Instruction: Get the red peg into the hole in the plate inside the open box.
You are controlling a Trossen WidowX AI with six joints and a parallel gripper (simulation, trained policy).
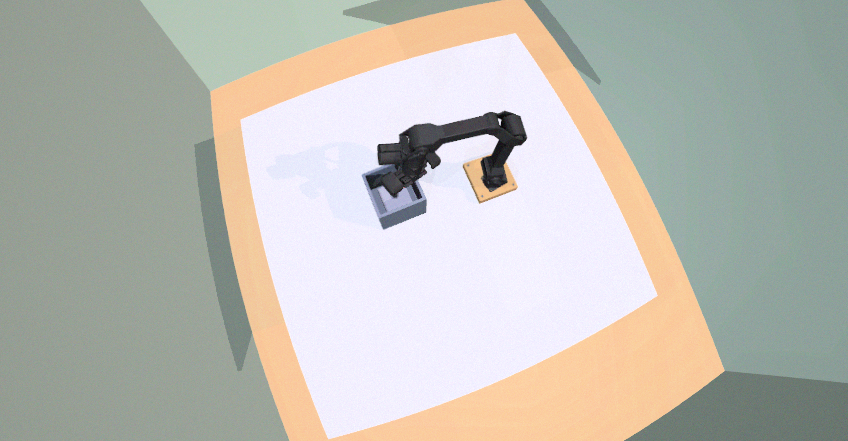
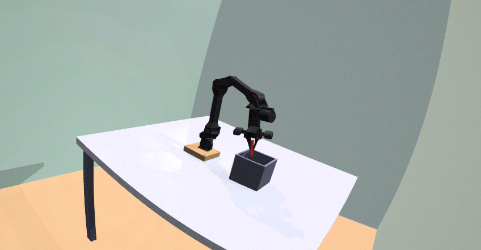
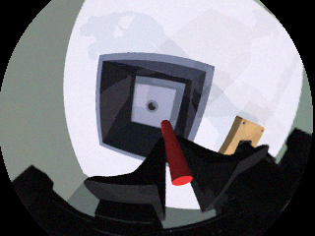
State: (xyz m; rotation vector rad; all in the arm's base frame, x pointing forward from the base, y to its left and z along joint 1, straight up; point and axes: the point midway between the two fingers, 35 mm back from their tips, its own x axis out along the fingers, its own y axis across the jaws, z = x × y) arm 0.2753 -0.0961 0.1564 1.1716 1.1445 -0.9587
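Now: the plate 11 cm below my gripper tip, 4 cm ahead of it and 2 cm to the right of it. The rest, counted from my gripper tip: red peg: 1 cm above.
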